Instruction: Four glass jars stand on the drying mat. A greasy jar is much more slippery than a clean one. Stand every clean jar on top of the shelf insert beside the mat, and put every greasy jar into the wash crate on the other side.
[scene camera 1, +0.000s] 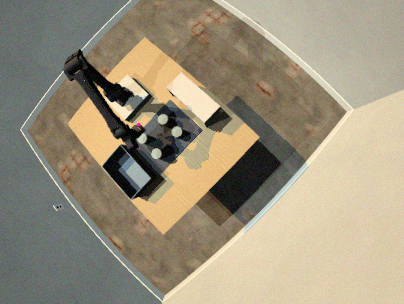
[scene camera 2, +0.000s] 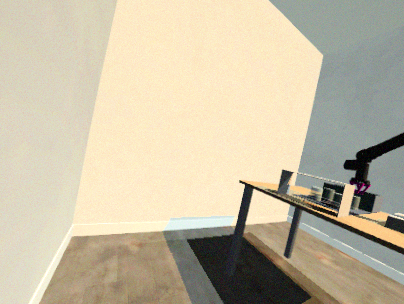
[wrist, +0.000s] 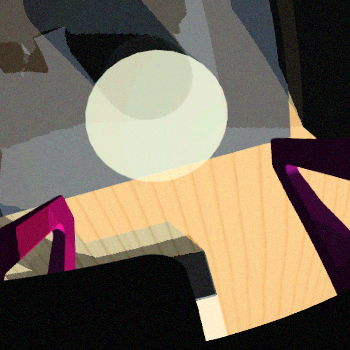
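Where they show: gripper, between the fingertips: (scene camera 1: 139, 135) (scene camera 2: 358, 194) (wrist: 168, 179); arm's base, origin of its link: (scene camera 1: 123, 96).
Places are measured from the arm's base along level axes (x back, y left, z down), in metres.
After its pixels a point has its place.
Note:
Four pale-topped jars (scene camera 1: 163, 119) @(x -0.352, y 0.037, z -0.026 m) (scene camera 1: 176, 131) @(x -0.466, y 0.025, z -0.026 m) (scene camera 1: 156, 153) @(x -0.445, y -0.158, z -0.026 m) (scene camera 1: 142, 138) @(x -0.311, y -0.138, z -0.026 m) stand upright on the dark drying mat (scene camera 1: 192, 129) @(x -0.521, y 0.095, z 0.057 m) (wrist: 40, 165) @(x -0.282, y -0.029, z 0.058 m). They look alike; clean or greasy cannot be told. My gripper (scene camera 1: 136, 134) @(x -0.290, y -0.136, z -0.045 m) (scene camera 2: 360, 190) @(x -0.290, y -0.136, z -0.045 m) (wrist: 168, 179) @(x -0.290, y -0.136, z -0.045 m) is open and empty, pointing down above the mat's arm-side edge. In the wrist view one round jar top (wrist: 156, 115) @(x -0.311, y -0.141, z -0.025 m) lies mostly ahead of the line between the spread fingertips. The white shelf insert (scene camera 1: 195, 97) @(x -0.456, y 0.250, z -0.099 m) (scene camera 2: 346, 200) @(x -0.279, y 0.272, z -0.023 m) stands beside the mat, with no jar on top. The dark wash crate (scene camera 1: 112, 162) @(x -0.203, y -0.411, z 0.031 m) stands on the opposite side, with no jar visible inside.
The wooden table (scene camera 1: 165, 210) @(x -0.693, y -0.441, z 0.060 m) (wrist: 245, 200) @(x -0.163, y -0.180, z 0.060 m) carries all of these. A white block (scene camera 1: 129, 82) @(x 0.030, y 0.105, z 0.001 m) (wrist: 212, 317) @(x -0.071, y -0.105, z 0.000 m) is at the arm's base. The arm reaches over the table between this block and the crate, near the crate's corner. A black rug (scene camera 1: 245, 177) (scene camera 2: 250, 265) lies on the floor.

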